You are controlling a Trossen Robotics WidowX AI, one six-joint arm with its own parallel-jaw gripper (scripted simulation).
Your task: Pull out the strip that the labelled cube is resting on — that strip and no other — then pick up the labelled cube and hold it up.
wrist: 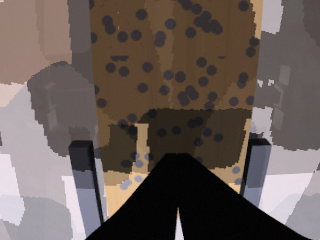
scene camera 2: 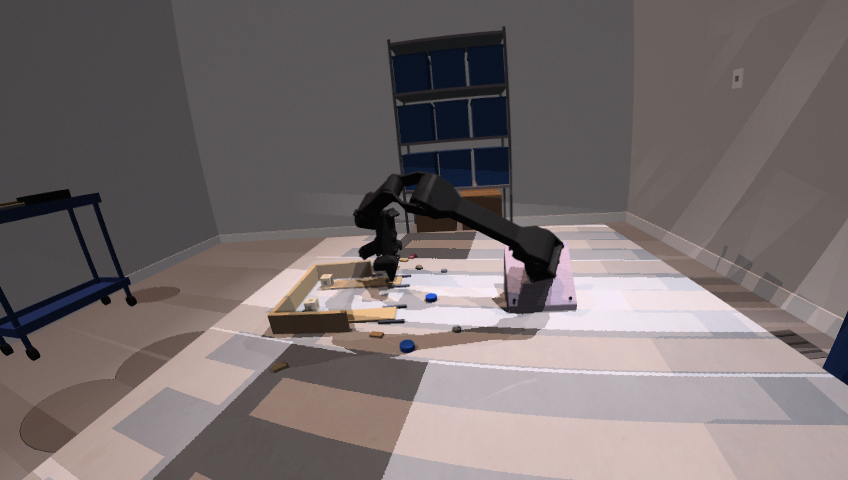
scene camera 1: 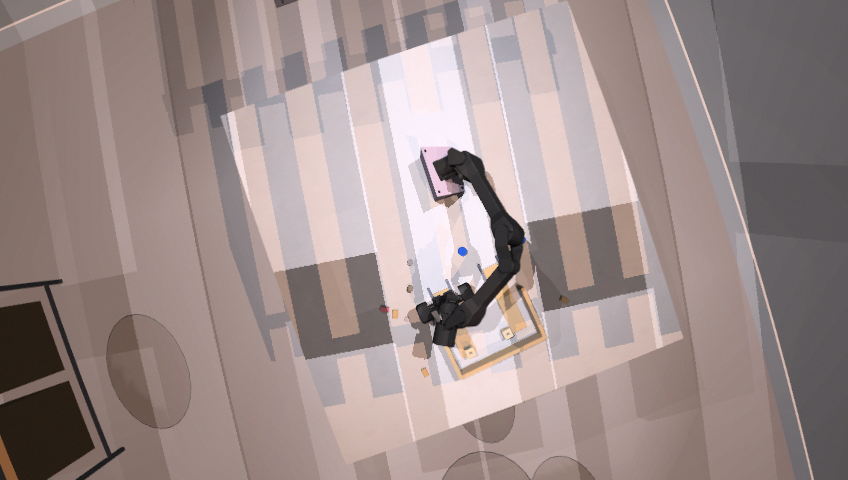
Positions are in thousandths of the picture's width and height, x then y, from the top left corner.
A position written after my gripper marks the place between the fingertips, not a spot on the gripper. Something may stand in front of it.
In view: my gripper (scene camera 2: 463,584) and a strip (wrist: 511,348).
My gripper is seen too in the wrist view (wrist: 552,681).
